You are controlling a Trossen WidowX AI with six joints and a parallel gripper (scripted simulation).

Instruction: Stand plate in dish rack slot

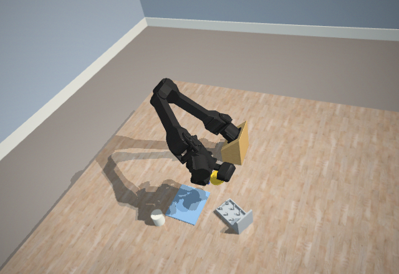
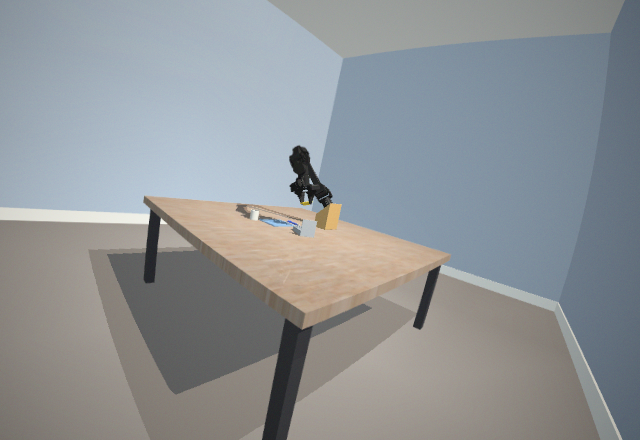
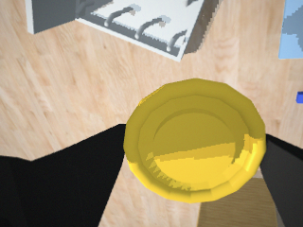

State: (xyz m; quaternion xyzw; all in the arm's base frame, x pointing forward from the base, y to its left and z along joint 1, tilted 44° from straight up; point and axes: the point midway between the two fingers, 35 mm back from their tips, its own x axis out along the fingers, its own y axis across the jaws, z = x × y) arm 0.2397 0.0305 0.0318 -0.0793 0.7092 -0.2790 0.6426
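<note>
The grey dish rack is 60 mm ahead of my gripper tip, 70 mm to the left of it and 110 mm below it. From my gripper tip the other things lie so: blue spoon: 60 mm behind, 130 mm to the right, 130 mm below; then light blue mat: 60 mm ahead, 130 mm to the right, 130 mm below; then yellow plate: 10 mm above.
</note>
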